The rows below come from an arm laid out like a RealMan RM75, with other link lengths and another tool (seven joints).
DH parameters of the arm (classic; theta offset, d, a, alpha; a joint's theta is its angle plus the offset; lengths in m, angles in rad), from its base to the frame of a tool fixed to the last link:
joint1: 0 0.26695 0 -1.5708
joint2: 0 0 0 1.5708
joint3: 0 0.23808 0 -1.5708
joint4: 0 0 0 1.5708
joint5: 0 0.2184 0 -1.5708
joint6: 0 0 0 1.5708
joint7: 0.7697 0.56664 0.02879 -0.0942
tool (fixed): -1.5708 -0.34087 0 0
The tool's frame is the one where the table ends.
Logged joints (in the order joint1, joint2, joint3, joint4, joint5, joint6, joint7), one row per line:
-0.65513, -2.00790, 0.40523, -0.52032, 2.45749, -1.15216, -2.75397
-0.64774, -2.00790, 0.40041, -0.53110, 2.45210, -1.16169, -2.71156
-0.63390, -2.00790, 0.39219, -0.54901, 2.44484, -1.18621, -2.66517
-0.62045, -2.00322, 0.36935, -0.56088, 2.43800, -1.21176, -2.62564
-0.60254, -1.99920, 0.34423, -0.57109, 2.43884, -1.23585, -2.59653
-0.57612, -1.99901, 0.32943, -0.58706, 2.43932, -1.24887, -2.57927
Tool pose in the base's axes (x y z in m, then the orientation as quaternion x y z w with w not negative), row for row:
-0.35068, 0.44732, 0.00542, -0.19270, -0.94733, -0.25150, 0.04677
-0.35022, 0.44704, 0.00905, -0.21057, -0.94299, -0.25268, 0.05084
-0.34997, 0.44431, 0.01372, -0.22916, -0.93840, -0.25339, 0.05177
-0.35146, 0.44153, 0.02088, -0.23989, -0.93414, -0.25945, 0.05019
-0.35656, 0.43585, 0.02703, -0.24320, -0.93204, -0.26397, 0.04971
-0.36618, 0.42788, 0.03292, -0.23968, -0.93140, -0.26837, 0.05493
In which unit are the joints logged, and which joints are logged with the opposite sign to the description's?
The joints are logged in radians. Opposite sign: joint4, joint6.
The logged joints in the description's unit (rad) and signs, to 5 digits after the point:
-0.65513, -2.00790, 0.40523, 0.52032, 2.45749, 1.15216, -2.75397
-0.64774, -2.00790, 0.40041, 0.53110, 2.45210, 1.16169, -2.71156
-0.63390, -2.00790, 0.39219, 0.54901, 2.44484, 1.18621, -2.66517
-0.62045, -2.00322, 0.36935, 0.56088, 2.43800, 1.21176, -2.62564
-0.60254, -1.99920, 0.34423, 0.57109, 2.43884, 1.23585, -2.59653
-0.57612, -1.99901, 0.32943, 0.58706, 2.43932, 1.24887, -2.57927

